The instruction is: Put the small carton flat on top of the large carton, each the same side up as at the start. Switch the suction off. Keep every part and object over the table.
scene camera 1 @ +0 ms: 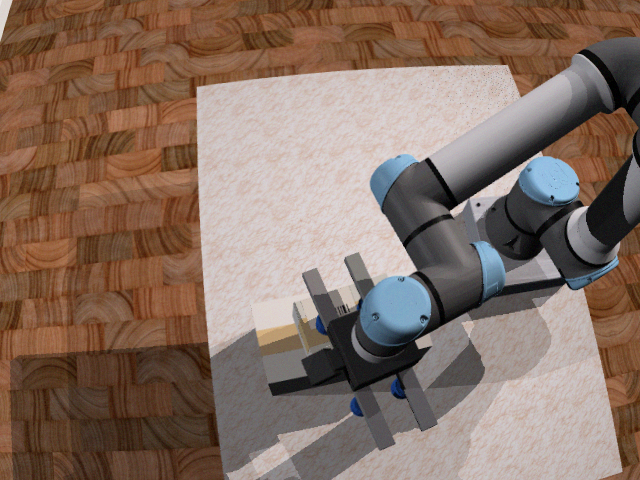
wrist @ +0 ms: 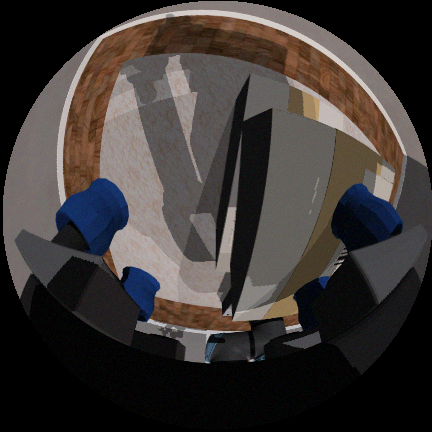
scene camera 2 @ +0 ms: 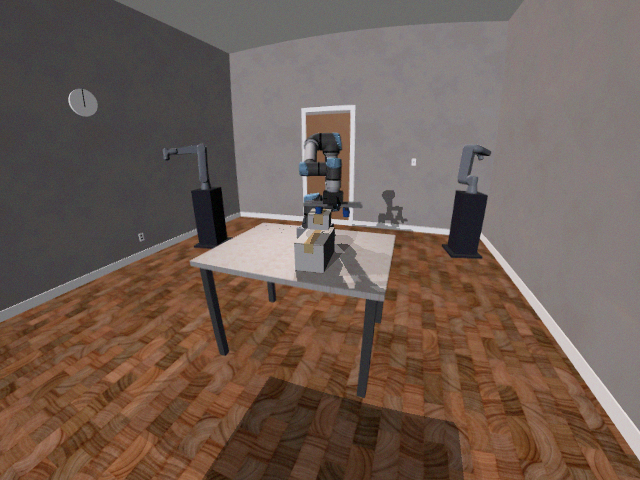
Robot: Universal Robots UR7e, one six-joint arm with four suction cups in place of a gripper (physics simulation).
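Pixels of known places: hand at its tool point: [wrist: 224,255] [scene camera 2: 332,214]; arm's base at its link origin: [scene camera 1: 516,228].
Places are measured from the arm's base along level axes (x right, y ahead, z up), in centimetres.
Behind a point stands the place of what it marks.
Observation:
The small carton [scene camera 1: 310,310] {y 50.6, x -9.7, z 21.7 cm} [scene camera 2: 318,221] {y 52.8, x -13.1, z 18.2 cm} [wrist: 295,190] {y 49.5, x -16.9, z 21.4 cm} is light with tan tape and hangs level under the suction gripper [scene camera 1: 359,356] {y 44.8, x -19.3, z 19.9 cm} [scene camera 2: 332,210] {y 44.8, x -19.3, z 19.9 cm} [wrist: 227,257] {y 44.8, x -19.3, z 19.9 cm}. Two of the blue cups are on its top, near one side; the other two stick out past it. It is over the large carton [scene camera 1: 281,366] {y 57.3, x -14.4, z 8.7 cm} [scene camera 2: 315,260] {y 60.2, x -12.6, z 0.1 cm} [wrist: 267,95] {y 57.5, x -14.5, z 8.7 cm}, roughly in line with it. The large carton stands on the table, tape and top face up. A sliver of its top shows beside the small carton in the wrist view. Whether the two cartons touch is hard to tell. The gripper hides much of both in scene camera 1.
The pale table [scene camera 1: 258,155] {y 48.2, x 37.6, z -6.5 cm} [scene camera 2: 242,255] {y 45.4, x 34.6, z -6.5 cm} bears the arm's base [scene camera 1: 473,217] {y 8.8, x 5.5, z 0.1 cm} on the right in scene camera 1. The large carton is close to the table's near edge in scene camera 2. Two more arms stand on dark pedestals [scene camera 2: 209,217] [scene camera 2: 466,222] away from the table.

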